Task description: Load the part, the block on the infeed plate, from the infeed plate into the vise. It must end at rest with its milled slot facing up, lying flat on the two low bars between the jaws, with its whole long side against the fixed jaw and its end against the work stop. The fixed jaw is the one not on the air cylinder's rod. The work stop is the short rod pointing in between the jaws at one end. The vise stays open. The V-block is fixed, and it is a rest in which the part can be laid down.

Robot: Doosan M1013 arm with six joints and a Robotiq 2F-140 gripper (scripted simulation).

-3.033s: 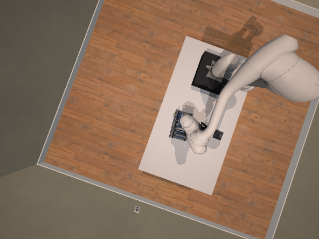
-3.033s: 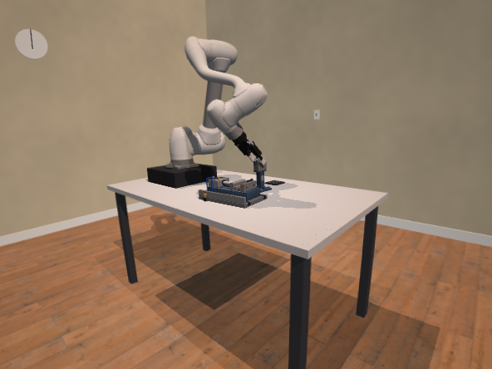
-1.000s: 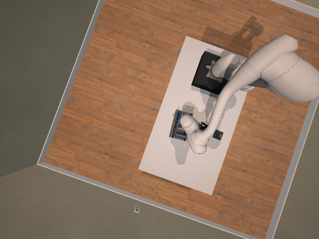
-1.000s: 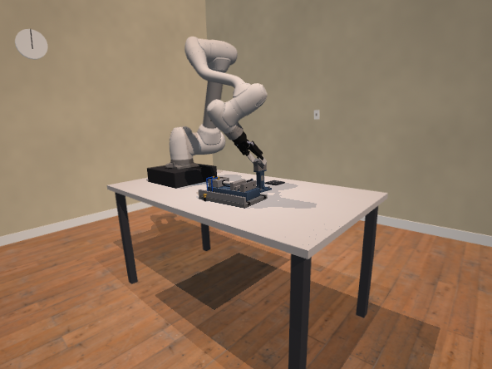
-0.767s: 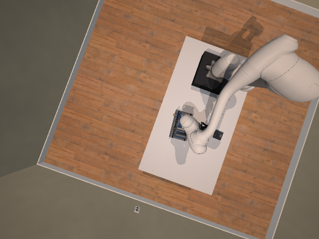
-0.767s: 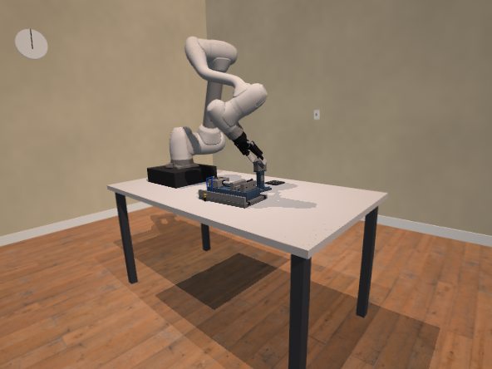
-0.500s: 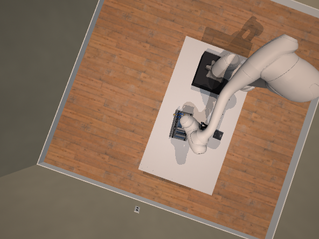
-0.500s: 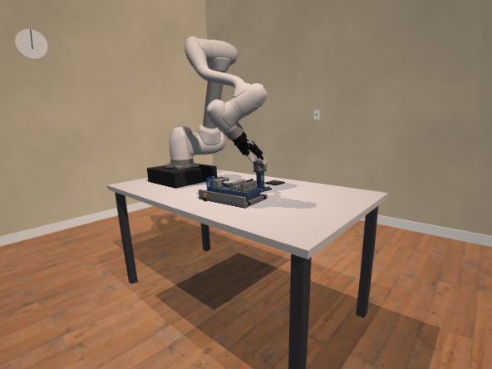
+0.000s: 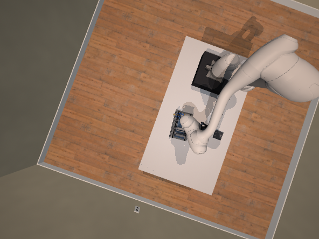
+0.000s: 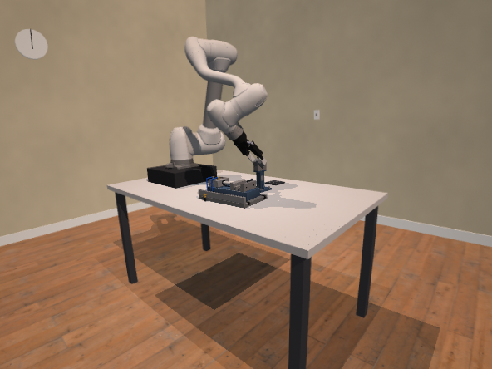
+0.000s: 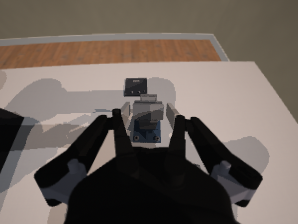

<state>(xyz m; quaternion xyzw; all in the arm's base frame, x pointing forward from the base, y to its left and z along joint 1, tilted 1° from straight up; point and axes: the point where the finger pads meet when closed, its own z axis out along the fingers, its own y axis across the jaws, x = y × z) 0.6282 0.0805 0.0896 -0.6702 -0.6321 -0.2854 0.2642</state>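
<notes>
Right now my hand is 20 mm to the right of the part and 20 mm above it. Round my hand: vise base: 10 mm ahead, 210 mm to the right, 140 mm below.
</notes>
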